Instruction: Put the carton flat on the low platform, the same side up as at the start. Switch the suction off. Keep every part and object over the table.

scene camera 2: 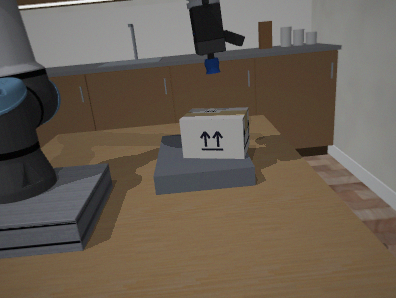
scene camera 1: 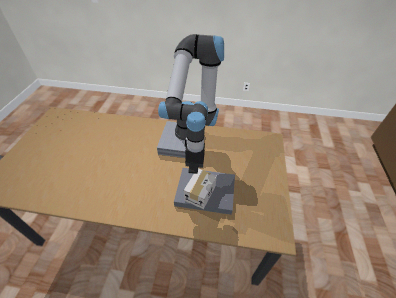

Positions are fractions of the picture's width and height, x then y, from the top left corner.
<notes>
I see a white carton (scene camera 1: 0.51,0.63) and a low grey platform (scene camera 2: 0.44,0.59).
The low grey platform also shows in scene camera 1 (scene camera 1: 0.56,0.67).
</notes>
